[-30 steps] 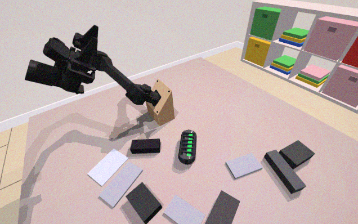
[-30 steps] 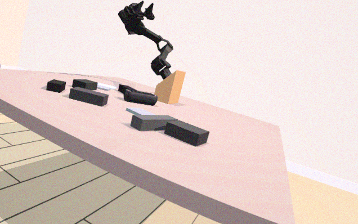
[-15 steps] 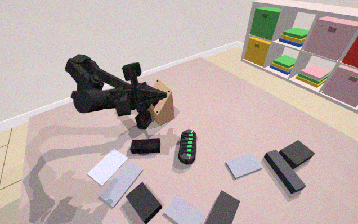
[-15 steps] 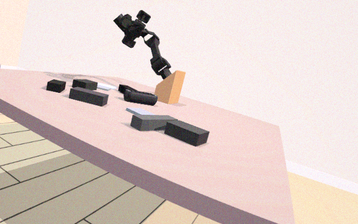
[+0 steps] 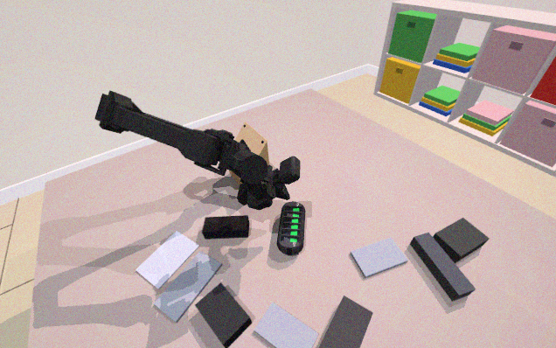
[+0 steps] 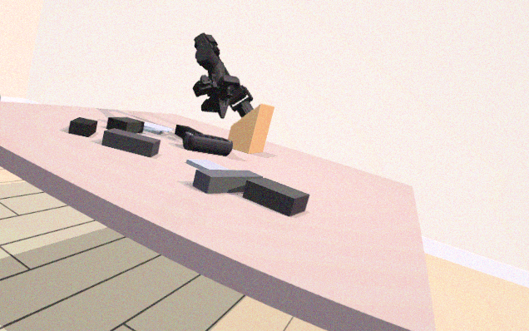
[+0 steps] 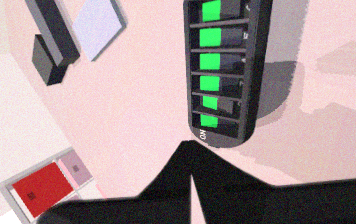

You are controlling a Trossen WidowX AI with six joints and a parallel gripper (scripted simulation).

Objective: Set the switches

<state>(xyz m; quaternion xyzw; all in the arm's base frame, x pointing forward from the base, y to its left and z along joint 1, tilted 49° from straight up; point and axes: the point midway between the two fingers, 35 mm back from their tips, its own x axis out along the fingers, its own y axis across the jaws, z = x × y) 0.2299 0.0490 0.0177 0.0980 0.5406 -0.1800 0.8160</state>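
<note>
My gripper tip is now 7 cm past the dark module, 17 cm to the left of it and 9 cm above it.
</note>
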